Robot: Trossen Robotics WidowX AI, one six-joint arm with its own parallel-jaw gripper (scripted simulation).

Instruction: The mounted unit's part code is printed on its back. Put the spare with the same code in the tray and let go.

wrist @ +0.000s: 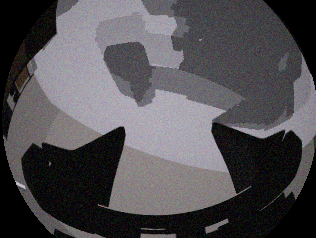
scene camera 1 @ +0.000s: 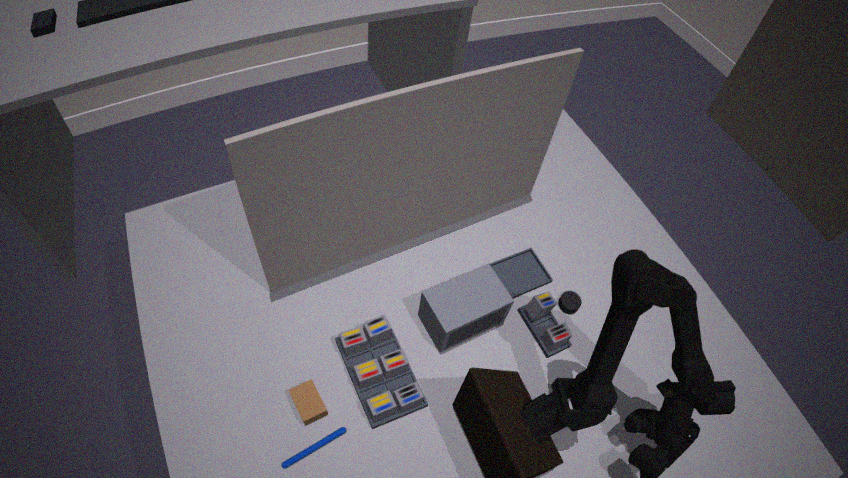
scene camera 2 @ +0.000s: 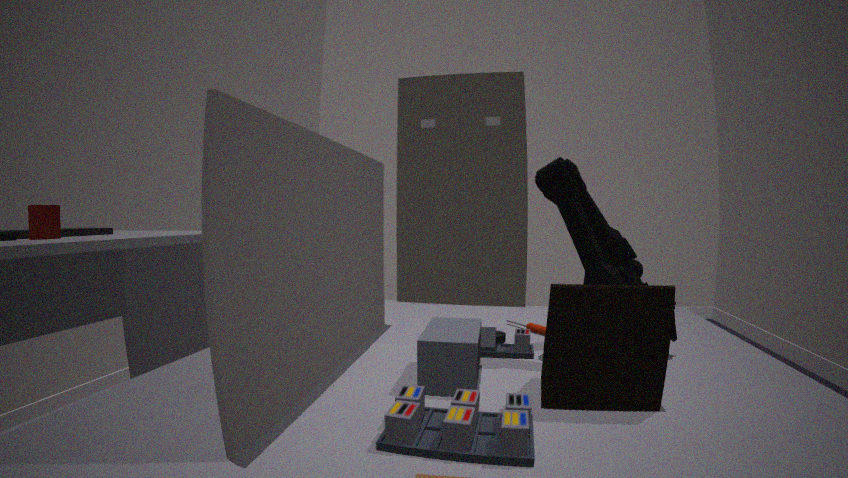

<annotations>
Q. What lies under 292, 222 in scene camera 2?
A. A tall grey panel.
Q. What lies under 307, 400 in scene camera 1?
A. A tan block.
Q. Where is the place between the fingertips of my gripper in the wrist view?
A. At 170, 129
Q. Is my gripper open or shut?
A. Open.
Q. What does my gripper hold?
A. Nothing.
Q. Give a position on a grey box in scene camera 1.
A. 457, 310
</annotations>
